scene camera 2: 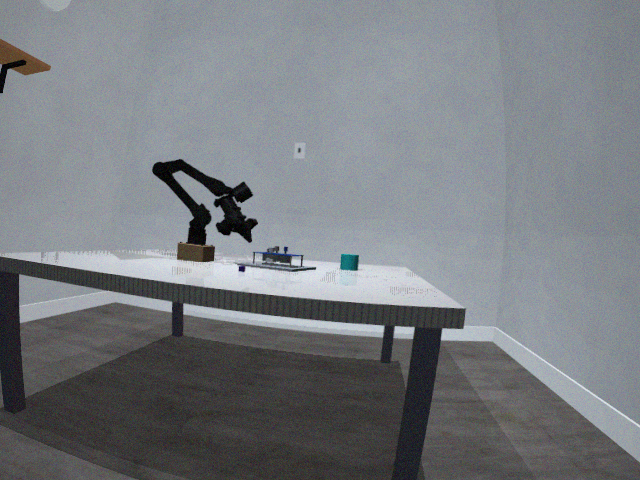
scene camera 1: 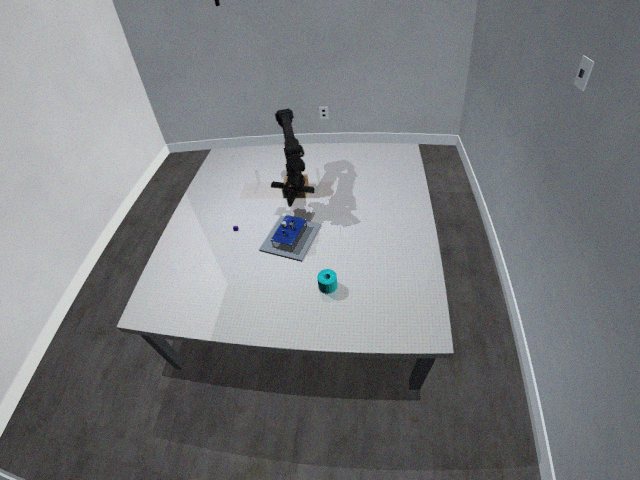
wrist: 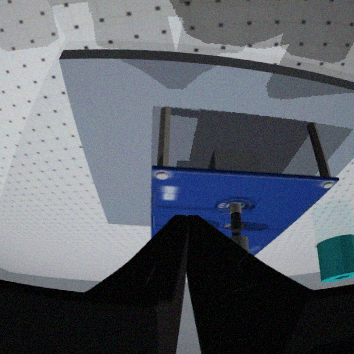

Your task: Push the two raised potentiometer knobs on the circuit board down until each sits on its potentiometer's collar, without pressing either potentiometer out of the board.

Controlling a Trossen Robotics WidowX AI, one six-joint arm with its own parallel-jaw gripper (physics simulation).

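Seen in the pictures: gripper, fingertip midpoint: [scene camera 2: 250,242] [scene camera 1: 289,206] [wrist: 185,226]; arm's base, origin of the base link: [scene camera 2: 195,244].
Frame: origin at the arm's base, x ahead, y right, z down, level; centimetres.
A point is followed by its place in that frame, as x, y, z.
The blue circuit board [scene camera 1: 295,235] @[36.8, 2.1, 1.1] [scene camera 2: 292,254] @[37.9, 9.7, 1.2] [wrist: 200,191] @[26.3, 4.3, 1.2] stands on posts above a grey base plate [scene camera 1: 267,248] @[38.2, 14.8, 5.4] [scene camera 2: 310,268] @[44.7, 4.7, 5.7] [wrist: 95,125] @[23.7, 10.0, 5.3]. Small upright parts rise from it: a pale one [scene camera 1: 283,224] @[31.2, 6.8, -0.7] and dark ones, one [scene camera 1: 284,233] @[36.0, 6.5, -0.1] toward the front and one [scene camera 1: 292,223] @[32.1, 2.8, -1.5] farther back. In the wrist view, a dark shaft [wrist: 236,220] @[28.5, 2.8, 0.1] stands on the board right of the fingertips. Fingers hide part of the board. Knob seating is too small to tell. My gripper [scene camera 1: 290,203] @[22.2, 3.6, -2.3] [scene camera 2: 250,240] @[22.2, 3.6, -2.3] [wrist: 185,226] @[22.2, 3.6, -2.3] is shut and empty, tilted, above and behind the board, apart from it.
A teal cylinder [scene camera 1: 327,286] @[64.1, -8.5, 1.6] [scene camera 2: 349,262] @[60.2, -5.2, 3.1] [wrist: 334,257] @[57.4, -7.4, 2.9] stands on the table in front of the plate, to the right. A small purple cube [scene camera 1: 235,228] @[23.7, 30.1, 4.9] [scene camera 2: 241,268] @[23.2, 31.2, 5.2] lies left of the plate. My arm stands on a brown block [scene camera 2: 195,252] @[2.0, 7.1, 2.8] behind the board.
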